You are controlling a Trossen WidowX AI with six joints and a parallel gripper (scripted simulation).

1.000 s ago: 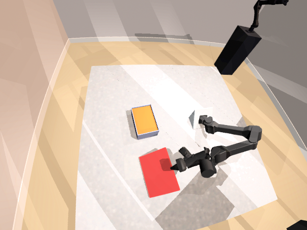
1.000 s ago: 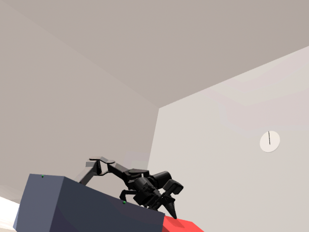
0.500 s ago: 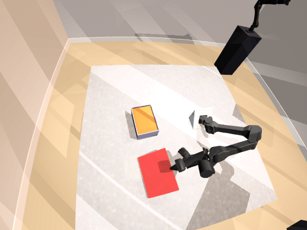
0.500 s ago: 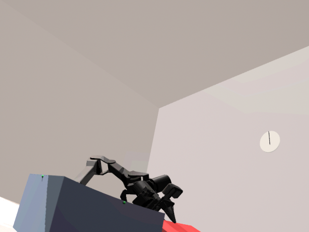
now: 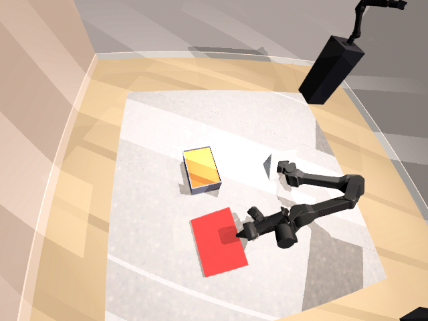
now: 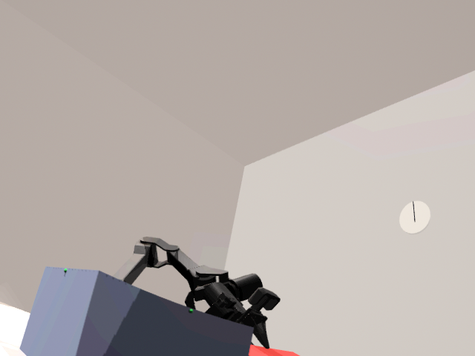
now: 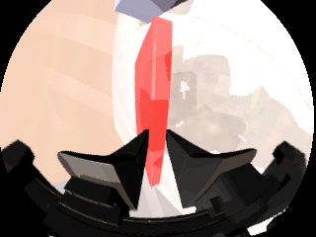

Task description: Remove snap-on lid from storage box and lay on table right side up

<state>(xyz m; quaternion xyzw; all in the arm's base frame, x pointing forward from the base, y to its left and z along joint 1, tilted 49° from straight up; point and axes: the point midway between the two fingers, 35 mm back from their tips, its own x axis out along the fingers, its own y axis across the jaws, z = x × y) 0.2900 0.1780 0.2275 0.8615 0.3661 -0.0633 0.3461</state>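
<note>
Right now my gripper tip is 80 mm short of the red lid, 30 mm above it and 10 mm to the right of it. Also, from my gripper tip: storage box (320 mm to the right, 110 mm ahead, 30 mm below).
</note>
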